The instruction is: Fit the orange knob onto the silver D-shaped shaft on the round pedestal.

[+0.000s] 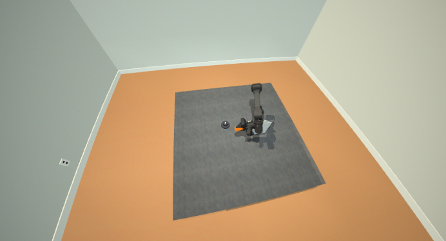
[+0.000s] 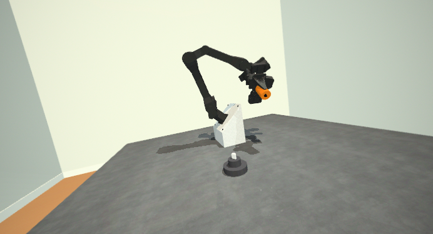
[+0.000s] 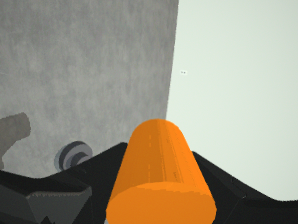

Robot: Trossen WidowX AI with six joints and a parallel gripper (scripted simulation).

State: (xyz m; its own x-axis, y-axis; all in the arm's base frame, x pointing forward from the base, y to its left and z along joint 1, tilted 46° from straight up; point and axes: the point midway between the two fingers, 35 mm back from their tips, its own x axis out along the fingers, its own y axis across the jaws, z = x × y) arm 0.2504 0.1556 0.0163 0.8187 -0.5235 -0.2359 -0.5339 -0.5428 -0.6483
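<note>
The round pedestal lies 40 mm ahead of my gripper tip, 180 mm to the right of it and 210 mm below it. The rest, counted from my gripper tip: orange knob 30 mm behind, 10 mm to the left, 20 mm above.
</note>
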